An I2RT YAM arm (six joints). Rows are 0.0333 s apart.
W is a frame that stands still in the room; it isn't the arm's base.
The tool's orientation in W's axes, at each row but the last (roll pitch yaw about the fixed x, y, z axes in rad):
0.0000 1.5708 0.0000
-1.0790 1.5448 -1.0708
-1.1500 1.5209 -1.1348
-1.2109 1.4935 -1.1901
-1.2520 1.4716 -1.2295
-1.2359 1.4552 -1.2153
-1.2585 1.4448 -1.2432
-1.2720 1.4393 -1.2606
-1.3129 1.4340 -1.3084
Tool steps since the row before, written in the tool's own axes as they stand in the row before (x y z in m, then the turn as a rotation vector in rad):
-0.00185 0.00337 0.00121 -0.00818 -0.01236 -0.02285
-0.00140 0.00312 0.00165 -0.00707 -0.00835 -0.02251
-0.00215 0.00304 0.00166 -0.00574 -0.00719 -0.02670
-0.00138 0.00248 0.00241 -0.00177 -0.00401 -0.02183
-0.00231 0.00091 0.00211 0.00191 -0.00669 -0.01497
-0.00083 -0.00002 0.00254 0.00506 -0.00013 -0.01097
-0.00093 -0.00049 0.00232 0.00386 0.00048 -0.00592
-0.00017 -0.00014 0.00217 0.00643 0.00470 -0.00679
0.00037 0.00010 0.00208 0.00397 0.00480 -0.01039
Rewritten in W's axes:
0.00121 0.00337 0.00185 -0.02285 -0.01236 0.00818
0.00161 0.00316 0.00135 -0.02253 -0.00837 0.00698
0.00157 0.00316 0.00204 -0.02671 -0.00734 0.00552
0.00232 0.00262 0.00126 -0.02179 -0.00435 0.00146
0.00201 0.00117 0.00228 -0.01476 -0.00720 -0.00174
0.00250 0.00013 0.00092 -0.01075 -0.00092 -0.00543
0.00229 -0.00033 0.00107 -0.00576 -0.00009 -0.00412
0.00216 -0.00009 0.00027 -0.00657 0.00377 -0.00723
0.00209 0.00006 -0.00031 -0.01025 0.00416 -0.00493

